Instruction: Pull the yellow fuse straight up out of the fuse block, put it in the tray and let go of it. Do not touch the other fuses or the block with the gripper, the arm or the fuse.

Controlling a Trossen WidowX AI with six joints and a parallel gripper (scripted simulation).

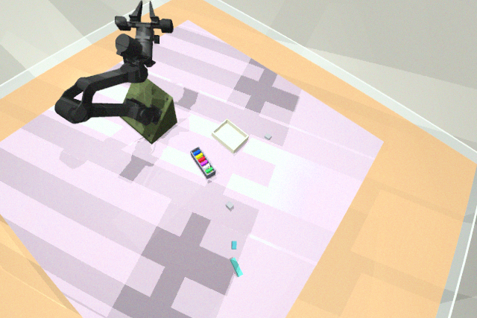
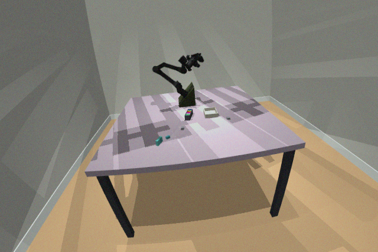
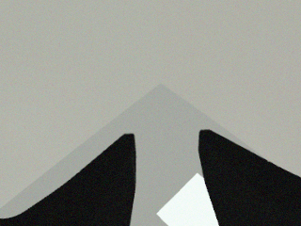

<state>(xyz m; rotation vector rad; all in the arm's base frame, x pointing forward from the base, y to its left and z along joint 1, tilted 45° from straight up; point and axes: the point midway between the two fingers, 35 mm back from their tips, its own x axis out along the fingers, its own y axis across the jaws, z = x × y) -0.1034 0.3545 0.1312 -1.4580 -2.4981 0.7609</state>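
Now: the yellow fuse 380 mm ahead of my gripper tip, 190 mm to the right of it and 430 mm below it. Also, from my gripper tip: cream tray (420 mm ahead, 20 mm to the right, 450 mm below); blue fuse (360 mm ahead, 180 mm to the right, 430 mm below); red fuse (400 mm ahead, 190 mm to the right, 430 mm below).
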